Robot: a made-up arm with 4 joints. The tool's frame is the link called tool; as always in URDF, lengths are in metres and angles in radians. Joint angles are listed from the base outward.
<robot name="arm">
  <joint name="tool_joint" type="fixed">
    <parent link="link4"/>
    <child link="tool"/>
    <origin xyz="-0.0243 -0.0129 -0.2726" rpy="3.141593 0 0"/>
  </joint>
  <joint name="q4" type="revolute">
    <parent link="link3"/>
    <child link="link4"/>
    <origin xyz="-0.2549 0.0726 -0.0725" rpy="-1.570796 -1.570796 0"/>
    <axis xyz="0 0 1"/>
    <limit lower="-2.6" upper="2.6"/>
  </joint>
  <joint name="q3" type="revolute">
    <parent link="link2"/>
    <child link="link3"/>
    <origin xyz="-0.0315 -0.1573 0.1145" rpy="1.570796 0 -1.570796"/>
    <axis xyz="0 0 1"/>
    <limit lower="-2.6" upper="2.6"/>
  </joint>
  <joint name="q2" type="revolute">
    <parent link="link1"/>
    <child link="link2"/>
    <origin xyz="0.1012 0.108 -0.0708" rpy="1.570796 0 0"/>
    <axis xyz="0 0 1"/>
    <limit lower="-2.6" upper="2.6"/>
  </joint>
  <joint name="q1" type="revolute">
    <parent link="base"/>
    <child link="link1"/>
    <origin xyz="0 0 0.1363" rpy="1.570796 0 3.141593"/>
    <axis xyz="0 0 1"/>
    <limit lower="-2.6" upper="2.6"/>
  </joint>
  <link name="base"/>
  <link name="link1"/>
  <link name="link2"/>
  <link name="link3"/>
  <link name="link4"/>
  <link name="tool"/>
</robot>
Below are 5 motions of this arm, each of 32 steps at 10 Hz.
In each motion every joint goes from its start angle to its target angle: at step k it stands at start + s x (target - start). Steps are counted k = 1, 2, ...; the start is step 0. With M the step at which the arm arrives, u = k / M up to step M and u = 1 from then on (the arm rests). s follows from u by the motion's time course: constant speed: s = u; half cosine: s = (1 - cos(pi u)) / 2; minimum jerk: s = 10 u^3 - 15 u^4 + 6 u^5.
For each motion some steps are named. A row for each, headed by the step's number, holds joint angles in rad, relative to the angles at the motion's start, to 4 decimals.
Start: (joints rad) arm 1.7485 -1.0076 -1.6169 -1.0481
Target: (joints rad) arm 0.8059 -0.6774 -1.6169 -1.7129
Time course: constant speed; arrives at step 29
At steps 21, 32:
21: -0.6826 0.2391 0.0000 -0.4814
32: -0.9426 0.3302 0.0000 -0.6648

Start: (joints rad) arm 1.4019 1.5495 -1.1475 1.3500
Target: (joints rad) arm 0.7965 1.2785 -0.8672 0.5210
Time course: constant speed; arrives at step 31
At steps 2, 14, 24, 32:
2: -0.0391 -0.0175 0.0181 -0.0535
14: -0.2734 -0.1224 0.1266 -0.3744
24: -0.4687 -0.2098 0.2170 -0.6418
32: -0.6054 -0.2710 0.2803 -0.8290

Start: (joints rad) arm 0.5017 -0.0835 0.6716 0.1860
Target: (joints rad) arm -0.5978 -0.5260 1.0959 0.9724
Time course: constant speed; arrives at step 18
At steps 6, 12, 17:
6: -0.3665 -0.1475 0.1414 0.2621
12: -0.7330 -0.2950 0.2829 0.5243
17: -1.0384 -0.4179 0.4007 0.7427

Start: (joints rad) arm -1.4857 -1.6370 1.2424 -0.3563
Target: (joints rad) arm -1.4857 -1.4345 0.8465 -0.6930
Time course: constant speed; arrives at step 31
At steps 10, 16, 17, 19, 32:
10: 0.0000 0.0653 -0.1277 -0.1086
16: 0.0000 0.1045 -0.2043 -0.1738
17: 0.0000 0.1110 -0.2171 -0.1846
19: 0.0000 0.1241 -0.2426 -0.2064
32: 0.0000 0.2025 -0.3959 -0.3367

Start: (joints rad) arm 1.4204 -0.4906 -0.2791 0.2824
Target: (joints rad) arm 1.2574 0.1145 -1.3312 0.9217
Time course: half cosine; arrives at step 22
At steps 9, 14, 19, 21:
9: -0.0585 0.2173 -0.3778 0.2296
14: -0.1154 0.4282 -0.7446 0.4524
19: -0.1556 0.5778 -1.0046 0.6104
21: -0.1622 0.6020 -1.0467 0.6360

